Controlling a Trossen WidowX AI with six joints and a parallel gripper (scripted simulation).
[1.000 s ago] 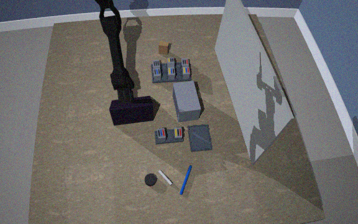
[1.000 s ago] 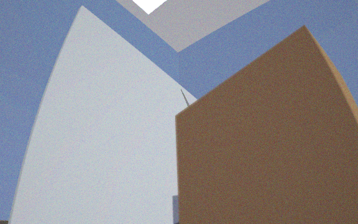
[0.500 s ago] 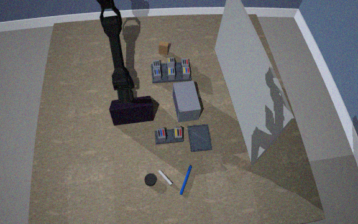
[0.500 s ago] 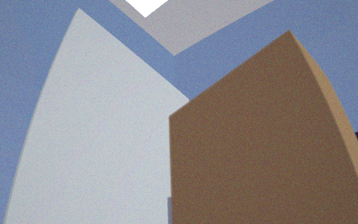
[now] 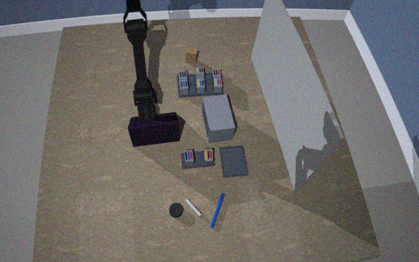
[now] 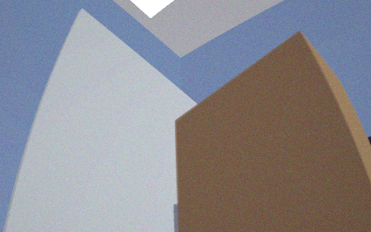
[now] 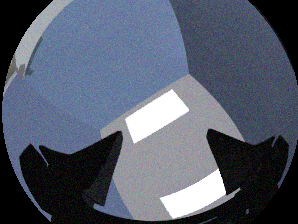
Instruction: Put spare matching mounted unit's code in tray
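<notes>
Now: the grey spare 76 cm below my gripper tip, 17 cm ahead of it and 9 cm to the left of it. Also, from my gripper tip: grey mounted unit (75 cm below, 15 cm to the right, 15 cm ahead); then tan block (77 cm below, 20 cm to the left, 7 cm ahead); then tall grey panel (58 cm below, 40 cm ahead, 13 cm to the right).
</notes>
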